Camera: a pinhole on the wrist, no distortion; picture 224 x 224 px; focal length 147.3 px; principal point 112.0 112.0 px. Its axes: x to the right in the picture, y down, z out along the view. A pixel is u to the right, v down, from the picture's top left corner.
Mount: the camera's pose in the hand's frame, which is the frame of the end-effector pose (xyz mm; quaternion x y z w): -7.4 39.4 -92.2 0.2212 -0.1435 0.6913 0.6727
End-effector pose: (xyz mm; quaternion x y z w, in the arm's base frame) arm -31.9 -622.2 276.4 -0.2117 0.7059 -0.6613 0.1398
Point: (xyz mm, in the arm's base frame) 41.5 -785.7 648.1
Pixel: 25.4 109.7
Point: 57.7 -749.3 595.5
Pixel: 28.4 121.7
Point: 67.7 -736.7 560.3
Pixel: 34.9 128.7
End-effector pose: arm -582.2 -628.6 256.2 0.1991 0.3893 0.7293 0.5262
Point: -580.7 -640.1 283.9
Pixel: 168.6 139.4
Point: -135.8 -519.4 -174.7
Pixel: outside the picture
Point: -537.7 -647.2 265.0
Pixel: 124.8 159.6
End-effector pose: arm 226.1 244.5 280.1 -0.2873 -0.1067 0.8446 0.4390
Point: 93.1 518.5 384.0
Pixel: 112.8 21.4
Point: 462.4 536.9 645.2
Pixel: 16.1 130.5
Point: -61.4 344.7 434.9
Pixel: 208.1 60.8
